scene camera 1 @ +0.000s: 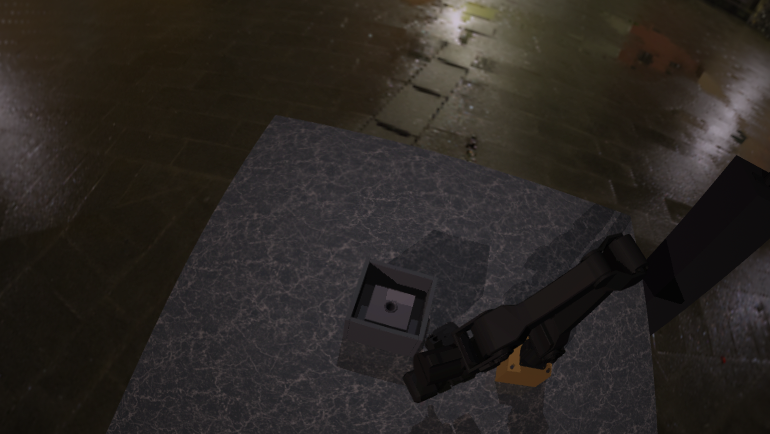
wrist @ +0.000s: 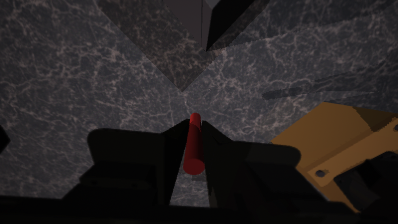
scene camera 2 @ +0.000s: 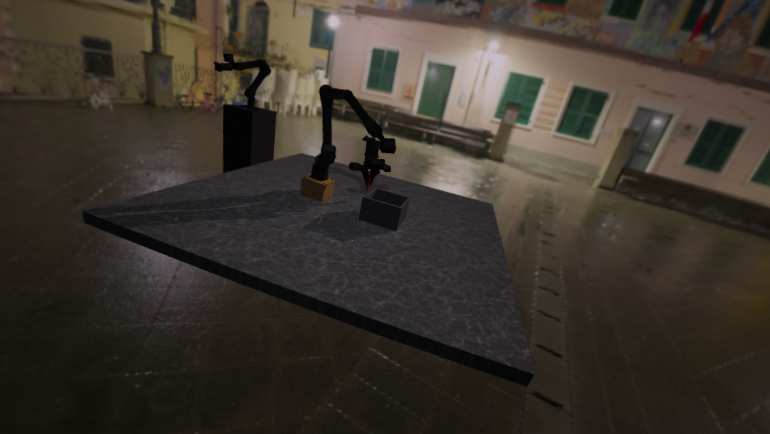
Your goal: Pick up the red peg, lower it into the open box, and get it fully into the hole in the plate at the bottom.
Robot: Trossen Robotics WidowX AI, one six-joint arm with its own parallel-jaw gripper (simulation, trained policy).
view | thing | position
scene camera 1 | my gripper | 439, 381
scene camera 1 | dark box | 422, 286
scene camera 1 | grey plate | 390, 308
